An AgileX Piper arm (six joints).
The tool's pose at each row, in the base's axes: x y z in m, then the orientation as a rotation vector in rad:
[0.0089, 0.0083, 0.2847, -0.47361, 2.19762, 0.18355]
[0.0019, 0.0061, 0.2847, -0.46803, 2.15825, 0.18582]
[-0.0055, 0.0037, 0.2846, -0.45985, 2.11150, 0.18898]
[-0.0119, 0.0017, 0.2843, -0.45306, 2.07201, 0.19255]
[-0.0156, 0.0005, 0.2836, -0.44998, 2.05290, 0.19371]
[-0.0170, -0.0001, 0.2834, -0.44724, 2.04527, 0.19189]
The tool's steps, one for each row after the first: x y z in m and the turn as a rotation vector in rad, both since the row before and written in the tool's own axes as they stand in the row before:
[0.0045, 0.0008, -0.0057, 0.00338, -0.03937, -0.00337]
[0.0046, 0.0007, -0.0062, 0.00418, -0.04710, -0.00275]
[0.0039, 0.0007, -0.0054, 0.00275, -0.03986, -0.00203]
[0.0026, 0.0004, -0.0030, 0.00162, -0.01920, -0.00135]
[0.0009, 0.0000, -0.0012, 0.00292, -0.00772, -0.00044]

